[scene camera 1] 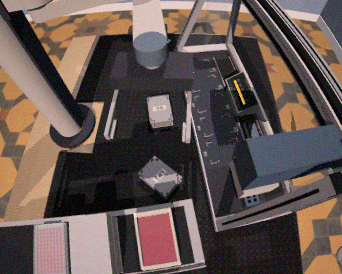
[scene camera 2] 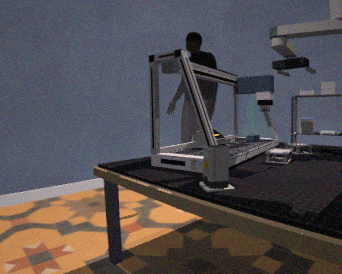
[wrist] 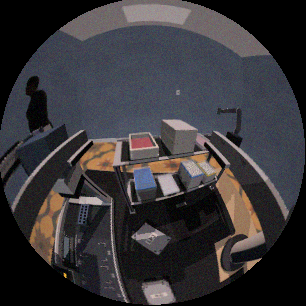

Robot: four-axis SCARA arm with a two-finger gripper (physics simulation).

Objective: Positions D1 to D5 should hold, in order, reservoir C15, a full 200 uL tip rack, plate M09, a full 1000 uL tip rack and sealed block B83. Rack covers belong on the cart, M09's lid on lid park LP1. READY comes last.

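Observation:
My gripper (scene camera 1: 148,137) (scene camera 2: 296,73) is open and empty, high above the table and the stand marked RG (scene camera 1: 160,110) (wrist: 159,291). A tray with red content (scene camera 1: 157,239) (wrist: 142,141) stands on the cart's top; a pink plate (scene camera 1: 51,249) (wrist: 201,139) is there too. On the cart's lower shelf, in the wrist view, are a blue-topped box (wrist: 145,181), a flat white piece (wrist: 168,184), a white box with a speckled top (wrist: 191,173) and a yellowish one (wrist: 207,169). Lid park LP1 (scene camera 1: 160,176) (wrist: 151,238) shows bare. The deck's (scene camera 1: 222,112) (wrist: 100,252) visible brackets hold no labware.
A dark blue machine head (scene camera 1: 290,155) overhangs the deck's cart end, near a blue block (scene camera 1: 251,200) (wrist: 83,214). A screen with a yellow bar (scene camera 1: 240,92) stands beside the deck. A grey box (wrist: 178,136) is on the cart. A person (scene camera 2: 200,90) (wrist: 37,105) stands behind the machine.

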